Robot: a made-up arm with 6 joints.
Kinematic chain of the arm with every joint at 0, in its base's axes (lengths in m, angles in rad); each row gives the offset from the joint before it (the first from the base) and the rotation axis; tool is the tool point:
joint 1: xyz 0 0 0.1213 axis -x
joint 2: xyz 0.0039 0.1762 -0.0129 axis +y
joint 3: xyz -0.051 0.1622 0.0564 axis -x
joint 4: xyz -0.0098 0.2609 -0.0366 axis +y
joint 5: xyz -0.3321 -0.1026 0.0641 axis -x
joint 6: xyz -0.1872 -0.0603 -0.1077 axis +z
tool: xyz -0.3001 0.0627 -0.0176
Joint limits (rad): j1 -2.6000..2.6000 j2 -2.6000..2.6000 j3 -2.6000..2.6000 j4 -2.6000..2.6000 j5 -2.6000..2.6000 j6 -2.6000..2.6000
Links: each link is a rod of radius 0.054 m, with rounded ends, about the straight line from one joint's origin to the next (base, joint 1, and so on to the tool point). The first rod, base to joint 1, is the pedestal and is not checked.
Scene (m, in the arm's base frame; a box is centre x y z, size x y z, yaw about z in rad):
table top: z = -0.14
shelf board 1: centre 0.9 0.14 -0 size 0.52 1.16 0.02 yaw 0.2
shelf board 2: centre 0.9 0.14 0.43 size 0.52 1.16 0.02 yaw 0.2
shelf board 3: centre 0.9 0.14 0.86 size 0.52 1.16 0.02 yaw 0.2
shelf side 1: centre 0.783 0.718 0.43 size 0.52 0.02 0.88 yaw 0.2
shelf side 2: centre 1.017 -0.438 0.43 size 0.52 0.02 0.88 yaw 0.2
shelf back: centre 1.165 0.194 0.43 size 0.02 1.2 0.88 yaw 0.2
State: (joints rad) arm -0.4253 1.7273 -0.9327 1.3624 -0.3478 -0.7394
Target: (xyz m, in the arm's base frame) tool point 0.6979 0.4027 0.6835
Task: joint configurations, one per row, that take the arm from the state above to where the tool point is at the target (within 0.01 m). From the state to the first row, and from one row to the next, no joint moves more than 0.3 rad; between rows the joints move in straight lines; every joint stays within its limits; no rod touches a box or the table.
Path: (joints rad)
1: -0.3862 1.6958 -1.0940 1.4070 -0.2839 -0.9921
2: -0.3471 1.6644 -1.2554 1.4516 -0.2199 -1.2447
3: -0.3079 1.6329 -1.4167 1.4961 -0.1560 -1.4974
4: -0.2688 1.6014 -1.5781 1.5407 -0.0921 -1.7501
5: -0.1758 1.4186 -1.3366 1.3997 -0.0568 -1.6704
6: -0.0827 1.2357 -1.0951 1.2586 -0.0216 -1.5907
7: 0.0104 1.0529 -0.8537 1.1176 0.0137 -1.5110
8: -0.1037 1.2128 -0.6529 1.1012 -0.1040 -1.2602
9: -0.2178 1.3728 -0.4521 1.0847 -0.2217 -1.0095
10: -0.3319 1.5327 -0.2513 1.0682 -0.3393 -0.7587

